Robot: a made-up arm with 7 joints.
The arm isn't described. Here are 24 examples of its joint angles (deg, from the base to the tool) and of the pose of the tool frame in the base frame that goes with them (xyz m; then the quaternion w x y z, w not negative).
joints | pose
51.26 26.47 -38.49 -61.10 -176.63 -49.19 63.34 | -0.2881 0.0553 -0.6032 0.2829 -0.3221 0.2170 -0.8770
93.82 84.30 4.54 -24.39 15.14 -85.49 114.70 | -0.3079 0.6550 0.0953 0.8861 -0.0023 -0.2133 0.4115
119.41 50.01 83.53 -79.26 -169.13 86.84 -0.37 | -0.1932 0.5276 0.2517 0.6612 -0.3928 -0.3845 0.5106
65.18 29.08 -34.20 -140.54 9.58 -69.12 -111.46 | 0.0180 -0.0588 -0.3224 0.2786 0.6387 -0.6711 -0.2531
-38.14 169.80 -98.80 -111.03 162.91 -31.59 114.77 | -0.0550 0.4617 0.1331 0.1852 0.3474 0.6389 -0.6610
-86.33 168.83 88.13 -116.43 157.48 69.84 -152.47 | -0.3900 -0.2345 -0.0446 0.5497 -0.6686 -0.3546 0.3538
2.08 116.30 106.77 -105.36 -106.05 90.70 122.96 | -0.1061 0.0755 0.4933 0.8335 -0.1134 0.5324 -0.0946
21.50 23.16 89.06 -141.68 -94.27 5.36 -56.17 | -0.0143 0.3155 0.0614 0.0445 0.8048 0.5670 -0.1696
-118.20 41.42 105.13 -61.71 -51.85 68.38 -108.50 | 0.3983 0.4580 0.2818 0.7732 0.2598 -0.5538 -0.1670
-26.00 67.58 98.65 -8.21 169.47 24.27 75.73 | 0.1947 0.6789 -0.1949 0.6371 0.7659 -0.0837 0.0229
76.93 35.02 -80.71 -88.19 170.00 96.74 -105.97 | -0.4678 -0.2194 -0.2699 0.3270 -0.7842 -0.1939 0.4904
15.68 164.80 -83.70 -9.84 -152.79 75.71 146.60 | 0.1585 0.2553 0.6686 0.2127 0.3986 0.4652 -0.7613
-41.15 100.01 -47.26 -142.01 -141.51 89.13 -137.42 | 0.3163 0.0389 -0.0279 0.0614 -0.7148 -0.5277 -0.4548
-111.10 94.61 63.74 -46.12 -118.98 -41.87 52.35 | -0.1149 0.6159 0.3203 0.1269 0.6480 -0.7244 0.1979
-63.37 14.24 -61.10 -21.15 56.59 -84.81 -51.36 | 0.6582 -0.0894 -0.3067 0.1166 0.2529 -0.9310 -0.2359
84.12 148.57 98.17 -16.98 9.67 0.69 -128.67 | 0.5302 0.4472 0.2371 0.0152 -0.6769 -0.4444 0.5866
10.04 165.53 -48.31 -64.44 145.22 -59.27 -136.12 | 0.2920 0.4186 0.4213 0.0362 -0.9308 -0.1742 0.3192
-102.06 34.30 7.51 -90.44 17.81 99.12 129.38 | 0.2651 -0.0263 0.5085 0.3946 -0.6376 -0.3562 0.5576
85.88 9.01 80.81 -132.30 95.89 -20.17 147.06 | -0.1781 0.3260 0.0445 0.1328 0.6384 0.6004 -0.4630
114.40 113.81 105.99 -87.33 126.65 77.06 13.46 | 0.4407 0.3816 0.0618 0.9747 -0.1539 -0.0251 0.1604
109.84 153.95 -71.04 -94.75 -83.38 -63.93 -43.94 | -0.0868 0.5446 0.0748 0.0401 0.9848 0.0476 0.1623
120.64 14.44 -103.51 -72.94 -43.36 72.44 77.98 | -0.3500 -0.5107 0.1484 0.7926 -0.1464 0.5919 0.0014
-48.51 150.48 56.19 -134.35 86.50 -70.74 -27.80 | -0.0883 -0.2143 0.2793 0.6093 0.0762 0.5030 0.6082
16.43 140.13 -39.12 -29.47 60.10 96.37 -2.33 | 0.2102 0.5580 0.4143 0.4497 0.6727 0.3389 0.4800
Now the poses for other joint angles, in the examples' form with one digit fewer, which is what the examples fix.
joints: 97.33 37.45 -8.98 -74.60 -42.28 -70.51 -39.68
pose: -0.532 0.195 -0.278 0.663 -0.141 -0.357 -0.643
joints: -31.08 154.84 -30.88 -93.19 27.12 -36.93 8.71
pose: 0.259 0.295 0.403 0.329 0.492 -0.438 -0.677
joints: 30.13 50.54 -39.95 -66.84 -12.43 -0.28 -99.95
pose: -0.045 0.284 -0.588 0.135 0.147 -0.012 -0.980
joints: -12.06 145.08 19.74 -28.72 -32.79 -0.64 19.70
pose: 0.073 0.343 0.636 0.203 0.954 -0.181 -0.129
